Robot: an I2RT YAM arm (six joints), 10 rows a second.
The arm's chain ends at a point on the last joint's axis. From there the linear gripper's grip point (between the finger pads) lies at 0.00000 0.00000 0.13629 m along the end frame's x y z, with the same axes.
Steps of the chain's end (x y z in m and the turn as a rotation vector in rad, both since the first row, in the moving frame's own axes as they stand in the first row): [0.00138, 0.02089, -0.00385, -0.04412, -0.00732, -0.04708]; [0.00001, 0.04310, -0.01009, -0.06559, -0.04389, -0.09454]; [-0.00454, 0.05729, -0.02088, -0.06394, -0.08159, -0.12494]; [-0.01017, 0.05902, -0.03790, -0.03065, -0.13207, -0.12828]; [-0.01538, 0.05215, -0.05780, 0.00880, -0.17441, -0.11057]
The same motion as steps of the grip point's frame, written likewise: [0.00052, 0.02692, -0.00399, -0.04412, -0.00732, -0.04708]; [-0.00553, 0.05230, -0.01051, -0.06559, -0.04389, -0.09454]; [-0.01507, 0.06666, -0.02161, -0.06394, -0.08159, -0.12494]; [-0.02780, 0.06432, -0.03915, -0.03065, -0.13207, -0.12828]; [-0.03905, 0.05227, -0.05987, 0.00880, -0.17441, -0.11057]
